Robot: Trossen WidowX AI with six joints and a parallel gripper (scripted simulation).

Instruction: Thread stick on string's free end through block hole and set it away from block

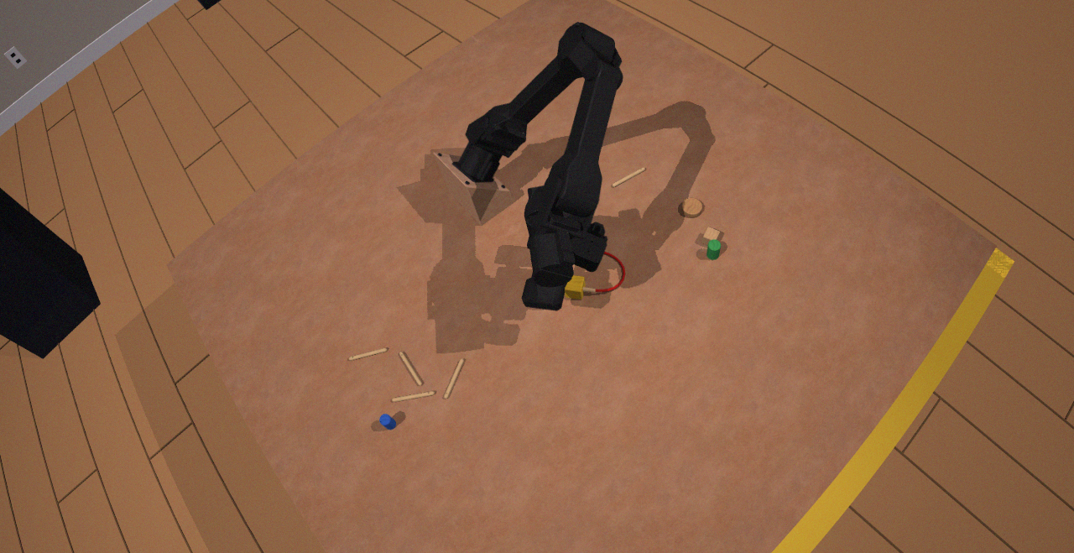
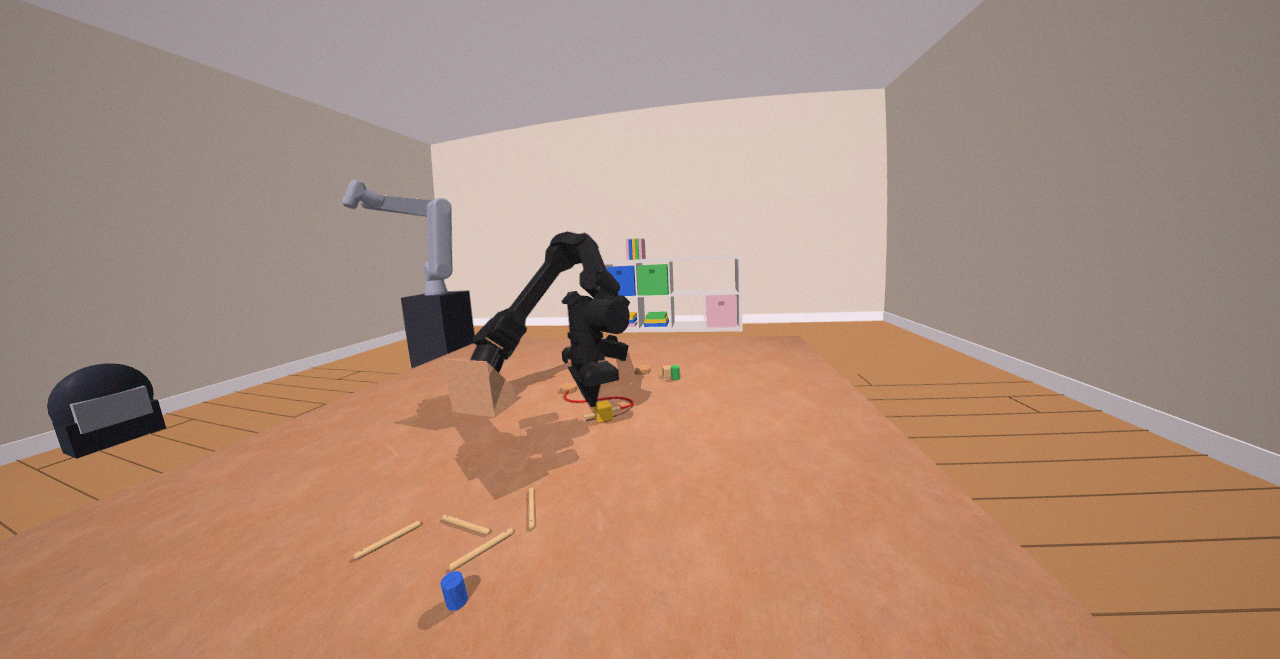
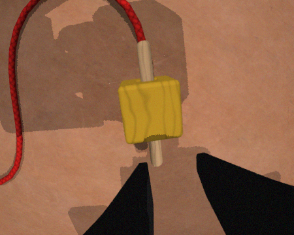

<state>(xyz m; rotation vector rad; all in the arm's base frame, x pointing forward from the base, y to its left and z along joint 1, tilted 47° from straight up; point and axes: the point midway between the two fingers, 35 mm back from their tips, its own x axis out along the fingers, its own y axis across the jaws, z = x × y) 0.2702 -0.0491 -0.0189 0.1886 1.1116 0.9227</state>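
My gripper tip is 2 cm short of the yellow cube, 2 cm to the right of it and 3 cm above it. Also, from my gripper tip: blue cylinder 4 cm behind, 38 cm to the right, 3 cm below; green cylinder 16 cm ahead, 24 cm to the left, 2 cm below; small wooden cube 14 cm ahead, 26 cm to the left, 3 cm below.
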